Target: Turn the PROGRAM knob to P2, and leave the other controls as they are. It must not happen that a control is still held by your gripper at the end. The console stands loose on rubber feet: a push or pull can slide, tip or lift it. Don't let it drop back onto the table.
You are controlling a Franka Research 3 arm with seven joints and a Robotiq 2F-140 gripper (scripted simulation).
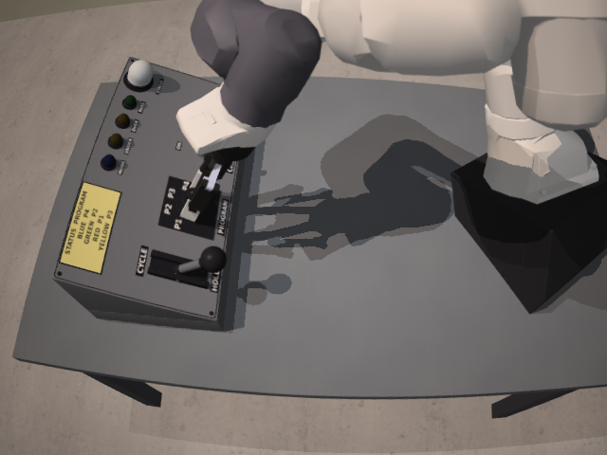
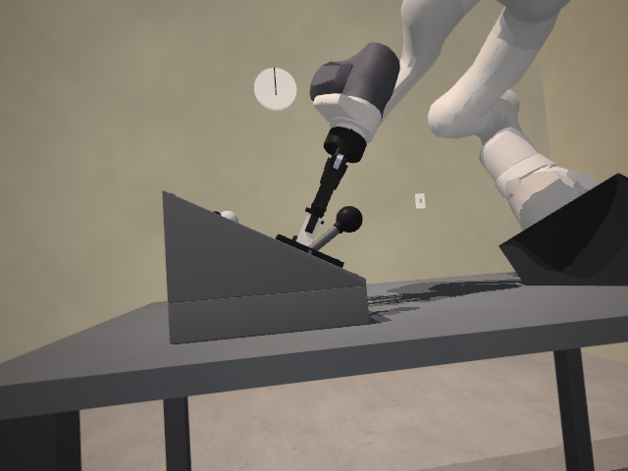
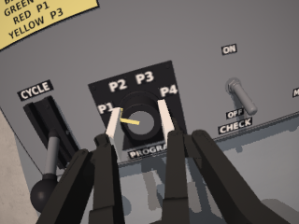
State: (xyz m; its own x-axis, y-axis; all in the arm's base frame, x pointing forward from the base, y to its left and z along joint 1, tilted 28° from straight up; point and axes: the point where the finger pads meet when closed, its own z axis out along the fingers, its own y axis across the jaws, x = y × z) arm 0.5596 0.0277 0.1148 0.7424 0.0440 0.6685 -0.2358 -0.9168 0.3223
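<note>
My hand is 7 cm to the left of the grey sloped console, 4 cm above it and 3 cm short of it. Round my hand: small black mode knob: 24 cm to the right, 3 cm behind, 1 cm below; then check toggle: 12 cm to the right, 2 cm below, 1 cm behind; then black ball lever: 12 cm to the left, 1 cm below.
</note>
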